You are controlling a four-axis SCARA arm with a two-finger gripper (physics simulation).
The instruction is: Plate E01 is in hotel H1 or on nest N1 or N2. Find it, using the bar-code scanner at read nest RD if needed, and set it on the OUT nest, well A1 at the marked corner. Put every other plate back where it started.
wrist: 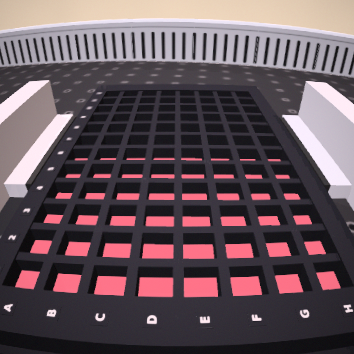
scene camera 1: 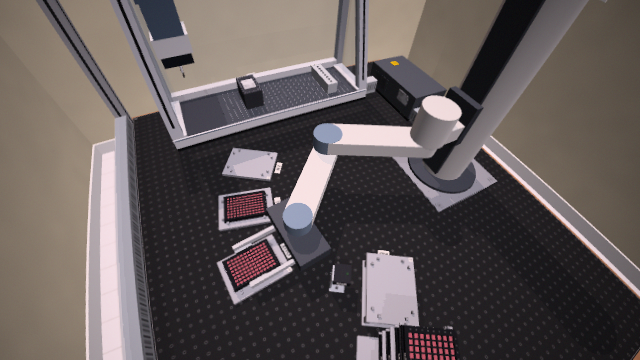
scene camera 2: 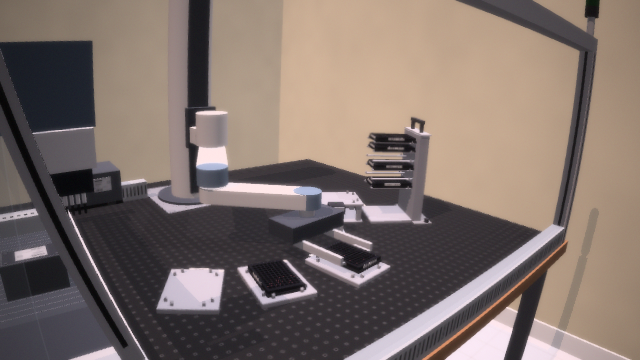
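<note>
My gripper is shut on a black plate with pink wells, gripping both long sides. The plate is level, on or very near the OUT nest. In the wrist view, row letters A to H run left to right along its near edge, with A1 at near left. Its bar code is too small to read. A second pink-welled plate sits on nest N1. Nest N2 holds no plate.
Hotel H1 holds several plates. Read nest RD stands near it, with the scanner beside it. A framed deck stands at the back, beside a dark box.
</note>
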